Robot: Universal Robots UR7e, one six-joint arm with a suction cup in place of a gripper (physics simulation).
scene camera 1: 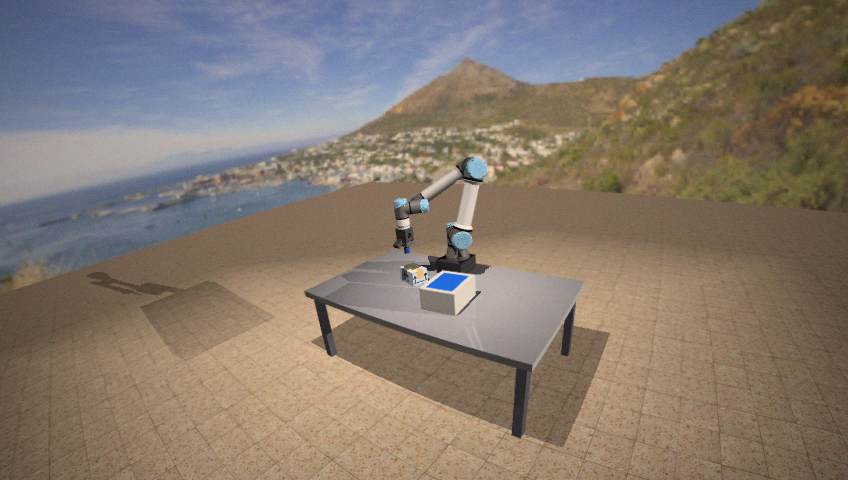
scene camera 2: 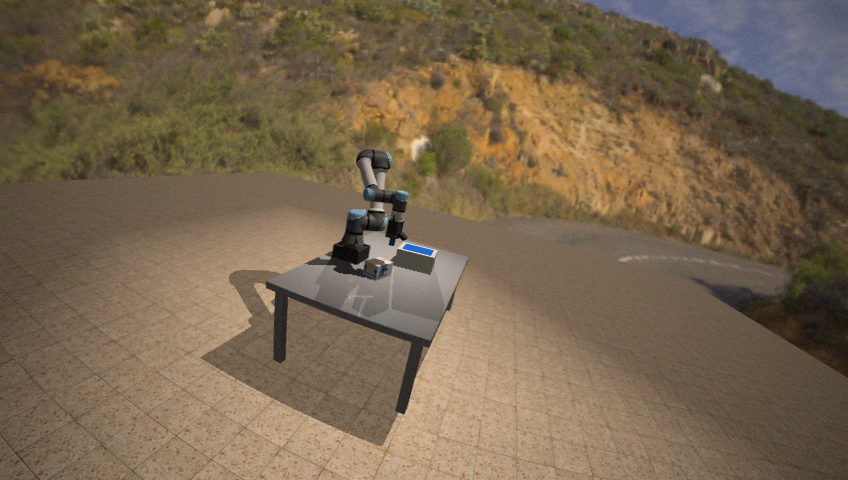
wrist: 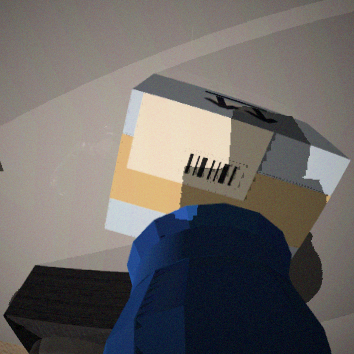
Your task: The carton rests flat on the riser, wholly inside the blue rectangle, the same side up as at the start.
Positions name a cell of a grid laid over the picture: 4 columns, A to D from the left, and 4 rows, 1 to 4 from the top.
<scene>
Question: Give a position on a carton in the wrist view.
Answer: C2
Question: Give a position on a riser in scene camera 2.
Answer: B3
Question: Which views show the riser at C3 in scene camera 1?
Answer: Scene camera 1 and scene camera 2 only.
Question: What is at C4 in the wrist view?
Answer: My suction cup.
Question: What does the riser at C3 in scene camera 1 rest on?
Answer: The table.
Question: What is my suction cup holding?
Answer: Nothing.
</scene>
